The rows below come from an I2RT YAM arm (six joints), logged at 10 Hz.
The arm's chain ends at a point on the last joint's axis. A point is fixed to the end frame.
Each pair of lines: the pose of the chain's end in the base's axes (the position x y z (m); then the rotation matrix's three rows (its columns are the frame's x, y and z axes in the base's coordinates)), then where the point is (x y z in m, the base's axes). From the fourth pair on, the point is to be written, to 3 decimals.
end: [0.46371 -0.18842 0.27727], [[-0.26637 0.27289 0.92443], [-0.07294 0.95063 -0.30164], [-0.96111 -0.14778 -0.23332]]
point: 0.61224 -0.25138 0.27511
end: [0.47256 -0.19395 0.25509], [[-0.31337 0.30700 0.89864], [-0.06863 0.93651 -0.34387], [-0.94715 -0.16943 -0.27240]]
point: 0.61794 -0.26340 0.24676
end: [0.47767 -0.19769 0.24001], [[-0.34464 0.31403 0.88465], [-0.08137 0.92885 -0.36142], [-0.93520 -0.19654 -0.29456]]
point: 0.62176 -0.26933 0.22833
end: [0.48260 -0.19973 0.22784], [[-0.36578 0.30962 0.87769], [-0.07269 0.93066 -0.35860], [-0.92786 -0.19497 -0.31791]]
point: 0.626 -0.271 0.212
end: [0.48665 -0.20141 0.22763], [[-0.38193 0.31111 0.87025], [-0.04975 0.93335 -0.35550], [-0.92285 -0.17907 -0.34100]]
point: 0.630 -0.273 0.208
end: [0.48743 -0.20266 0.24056], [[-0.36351 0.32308 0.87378], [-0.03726 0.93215 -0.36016], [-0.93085 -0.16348 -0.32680]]
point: 0.630 -0.276 0.223
